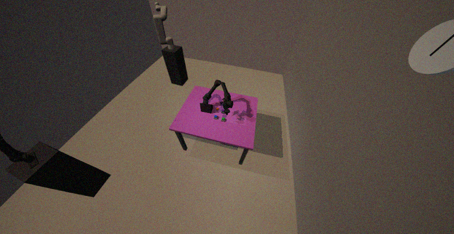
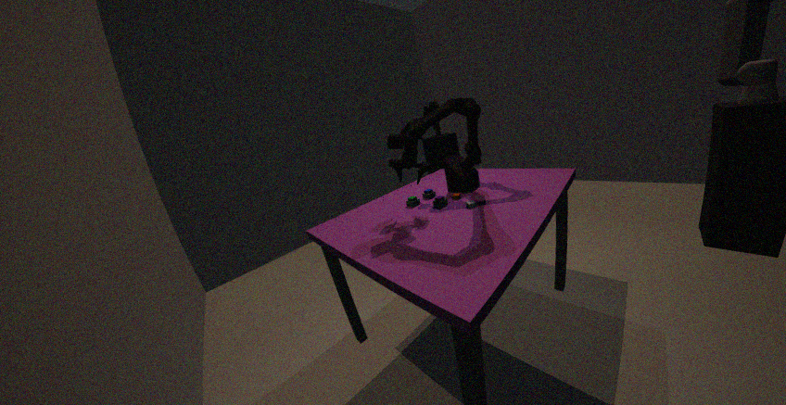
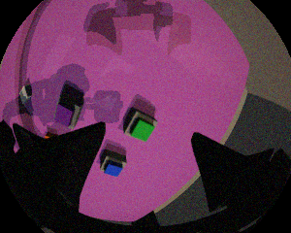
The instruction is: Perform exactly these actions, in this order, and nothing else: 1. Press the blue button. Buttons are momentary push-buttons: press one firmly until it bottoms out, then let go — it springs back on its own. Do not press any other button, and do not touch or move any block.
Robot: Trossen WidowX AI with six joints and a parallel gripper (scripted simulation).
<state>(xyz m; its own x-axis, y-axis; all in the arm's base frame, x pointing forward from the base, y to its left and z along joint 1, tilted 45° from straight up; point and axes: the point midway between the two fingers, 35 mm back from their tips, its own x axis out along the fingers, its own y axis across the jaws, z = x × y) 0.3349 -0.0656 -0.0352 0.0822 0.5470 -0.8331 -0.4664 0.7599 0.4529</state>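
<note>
Right now my gripper tip is 14 cm past the blue button, 9 cm above it and 3 cm to the left of it. From my gripper tip the other things lie so: purple button (10 cm to the left, 9 cm below, 7 cm behind); then small orange piece (17 cm behind, 12 cm to the left, 12 cm below); then green button (9 cm below, 4 cm to the right, 3 cm behind).
</note>
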